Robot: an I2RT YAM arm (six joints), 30 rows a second.
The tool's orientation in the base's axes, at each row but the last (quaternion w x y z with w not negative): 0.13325 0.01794 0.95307 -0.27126; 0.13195 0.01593 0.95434 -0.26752; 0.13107 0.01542 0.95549 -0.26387; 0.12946 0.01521 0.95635 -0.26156; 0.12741 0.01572 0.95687 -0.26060; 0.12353 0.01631 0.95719 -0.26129; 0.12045 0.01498 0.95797 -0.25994
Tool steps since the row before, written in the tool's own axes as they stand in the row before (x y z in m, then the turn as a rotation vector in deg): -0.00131 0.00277 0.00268 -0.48 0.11 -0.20; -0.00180 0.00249 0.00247 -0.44 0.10 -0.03; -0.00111 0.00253 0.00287 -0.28 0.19 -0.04; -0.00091 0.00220 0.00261 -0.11 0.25 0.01; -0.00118 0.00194 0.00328 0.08 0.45 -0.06; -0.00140 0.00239 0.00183 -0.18 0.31 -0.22; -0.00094 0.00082 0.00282 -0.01 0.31 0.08
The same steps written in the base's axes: 0.00221 0.00101 -0.00326 0.43 0.22 0.23; 0.00259 0.00093 -0.00282 0.43 0.12 0.09; 0.00202 0.00076 -0.00335 0.28 0.19 0.01; 0.00172 0.00062 -0.00302 0.13 0.21 -0.10; 0.00210 0.00007 -0.00339 -0.05 0.42 -0.19; 0.00200 0.00119 -0.00237 0.15 0.38 0.07; 0.00162 -0.00067 -0.00254 0.06 0.23 -0.22
